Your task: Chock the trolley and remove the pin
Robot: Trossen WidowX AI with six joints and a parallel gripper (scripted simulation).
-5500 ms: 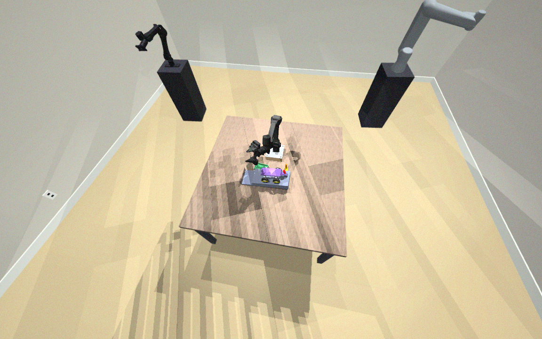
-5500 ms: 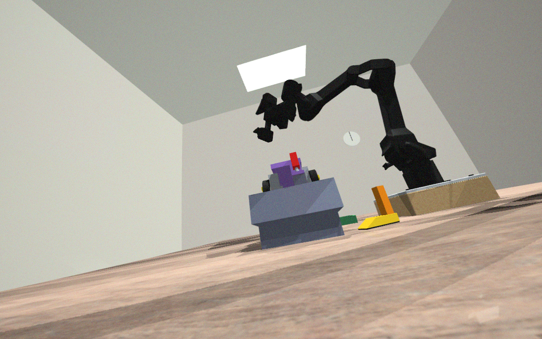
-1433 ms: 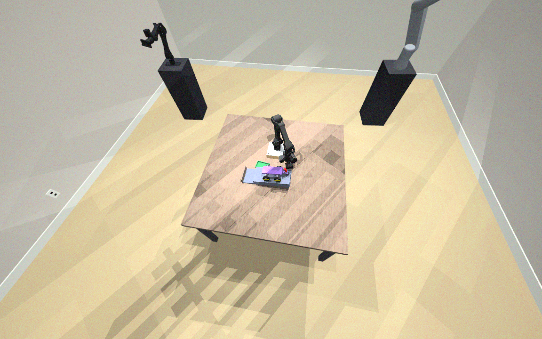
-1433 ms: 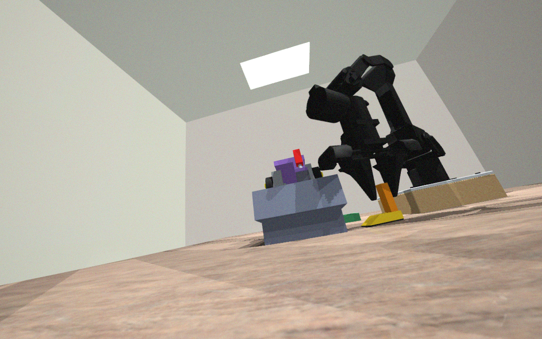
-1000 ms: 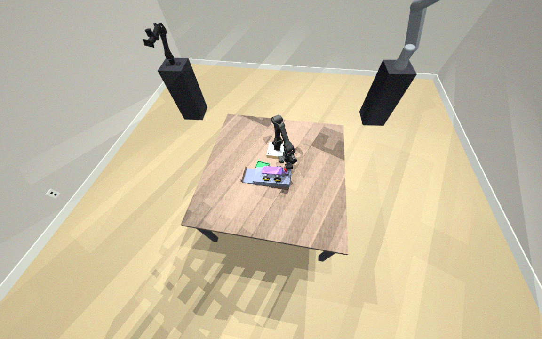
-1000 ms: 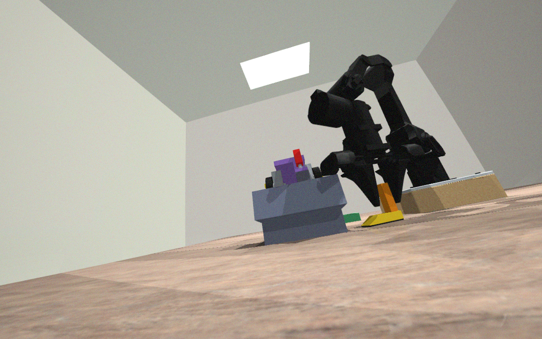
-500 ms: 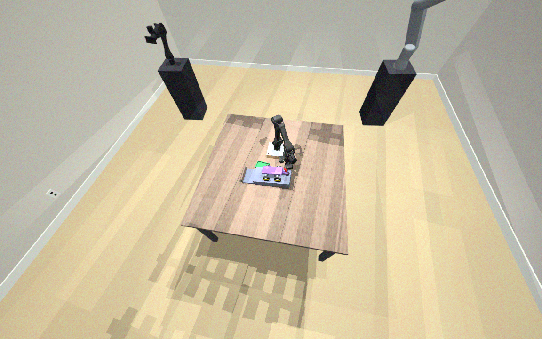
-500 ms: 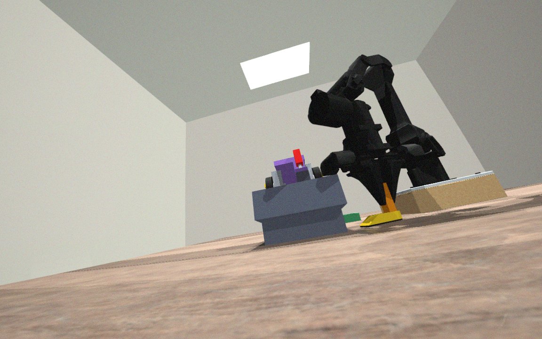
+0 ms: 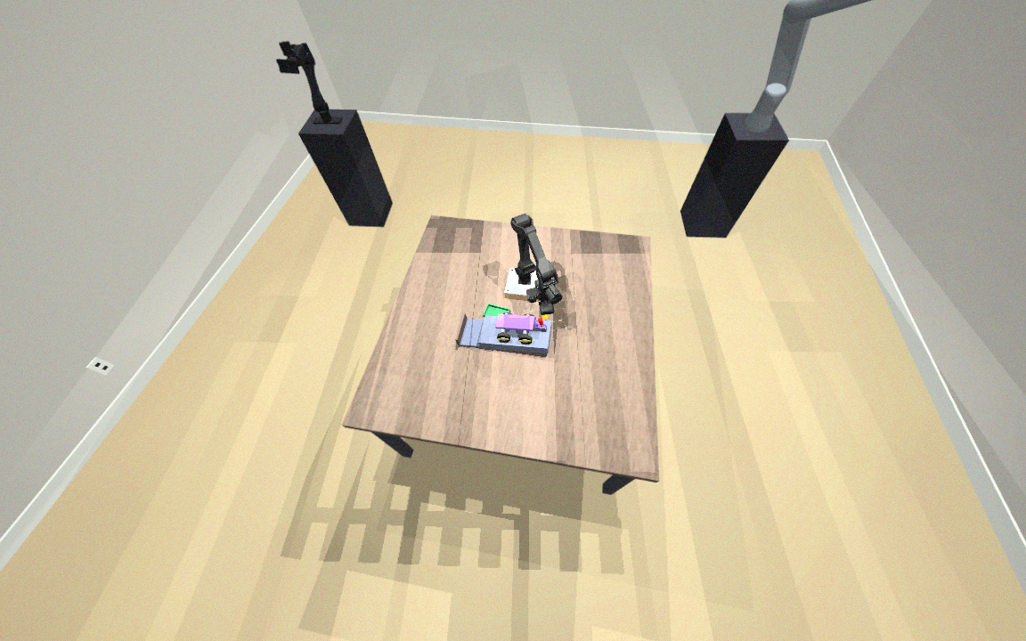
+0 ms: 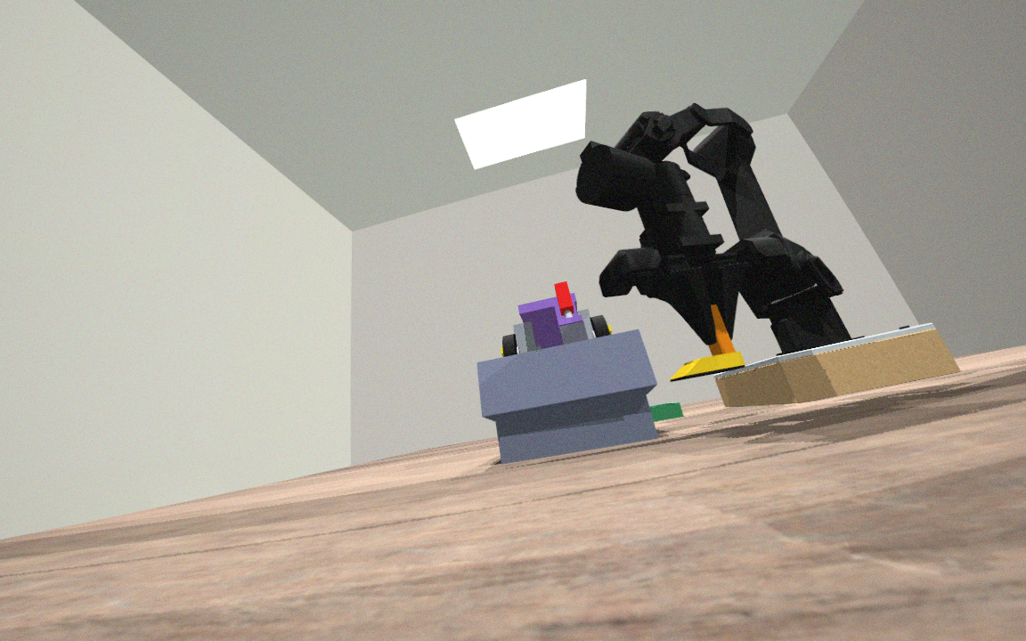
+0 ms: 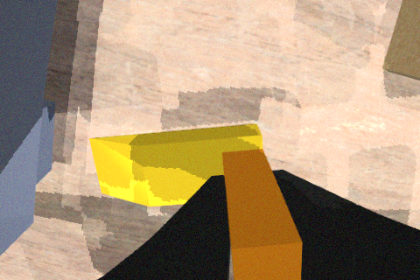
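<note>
Right now my gripper tip is 15 cm short of the purple-topped trolley, 12 cm to the left of it and 4 cm below it. Also, from my gripper tip: blue-grey ramp 15 cm ahead, 12 cm to the right, 2 cm below; then yellow chock 2 cm ahead, 1 cm below; then red-headed stop pin 14 cm ahead, 6 cm above.
</note>
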